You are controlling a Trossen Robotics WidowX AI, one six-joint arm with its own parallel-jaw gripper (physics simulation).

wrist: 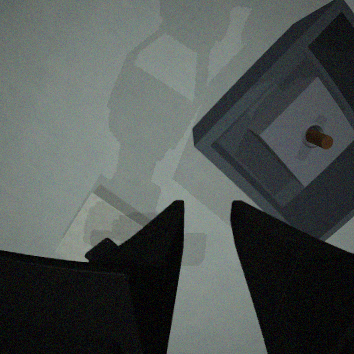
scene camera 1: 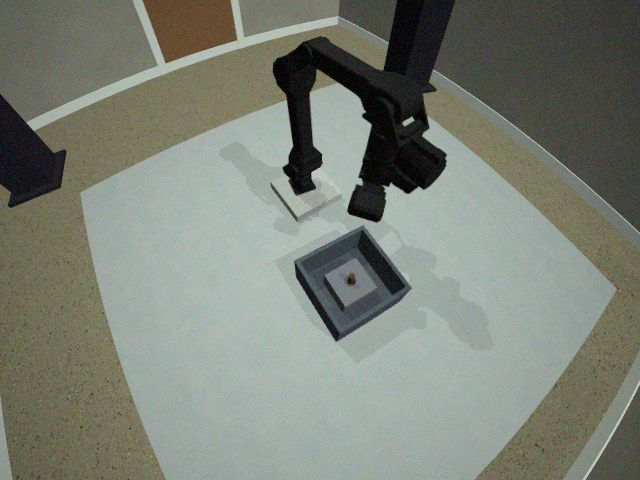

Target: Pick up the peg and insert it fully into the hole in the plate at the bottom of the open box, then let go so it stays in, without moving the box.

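Frame: origin at the arm's base, x ahead, y left, z up, level; centimetres.
Seen in the pictures: gripper, between the fingertips: (wrist: 206,209); arm's base, origin of its link: (scene camera 1: 302,184).
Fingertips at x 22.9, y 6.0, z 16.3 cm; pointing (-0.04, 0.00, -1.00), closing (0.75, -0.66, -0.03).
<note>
Pixels of each thing's top centre, then the offset from my fingertips to it. Level surfaces: height alone.
- orange-brown peg, centre of its top: (wrist: 326,142) (scene camera 1: 352,275) dx +10.6, dy -7.5, dz -10.5 cm
- light plate, centre of its top: (wrist: 313,135) (scene camera 1: 350,280) dx +10.7, dy -7.5, dz -13.2 cm
- open grey box, centre of its top: (wrist: 333,143) (scene camera 1: 353,274) dx +10.7, dy -7.5, dz -9.4 cm
- pale mat, height of its surface: dz -19.3 cm
The orange-brown peg (scene camera 1: 351,279) (wrist: 320,138) stands in the hole of the light plate (scene camera 1: 341,294) (wrist: 285,125), with its upper part sticking out above the plate; how deep it sits cannot be told. The plate lies at the bottom of the open grey box (scene camera 1: 316,299) (wrist: 240,87). My gripper (wrist: 206,209) is open, with a gap between its two black fingertips and nothing between them. In the scene view it hangs above the floor mat behind the box, apart from the peg. The fingertips are hard to make out there.
The arm's white base plate (scene camera 1: 330,192) (wrist: 75,235) lies behind the box. The box walls (scene camera 1: 372,316) stand around the plate. Dark pillars (scene camera 1: 417,41) (scene camera 1: 25,165) stand at the back right and at the left. The arm's shadow falls across the pale mat (scene camera 1: 206,335).
</note>
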